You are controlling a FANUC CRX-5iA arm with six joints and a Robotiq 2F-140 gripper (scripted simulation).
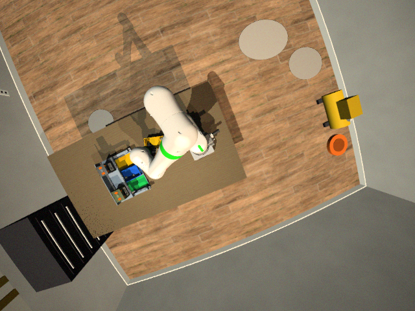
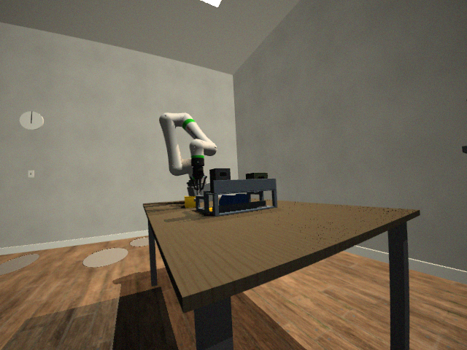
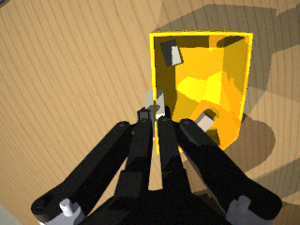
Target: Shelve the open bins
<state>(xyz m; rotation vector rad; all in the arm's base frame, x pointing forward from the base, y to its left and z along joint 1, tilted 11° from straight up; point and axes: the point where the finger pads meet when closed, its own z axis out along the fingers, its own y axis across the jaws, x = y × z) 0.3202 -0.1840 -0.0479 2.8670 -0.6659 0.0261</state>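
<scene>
Now: hand 40 mm to the left of the yellow bin, 40 mm above it and 20 mm past it. Round my hand: blue bin 320 mm ahead, 50 mm to the left, 30 mm below; blue mark 320 mm ahead, 70 mm below, 40 mm to the left; yellow mark 300 mm ahead, 70 mm to the right, 70 mm below.
</scene>
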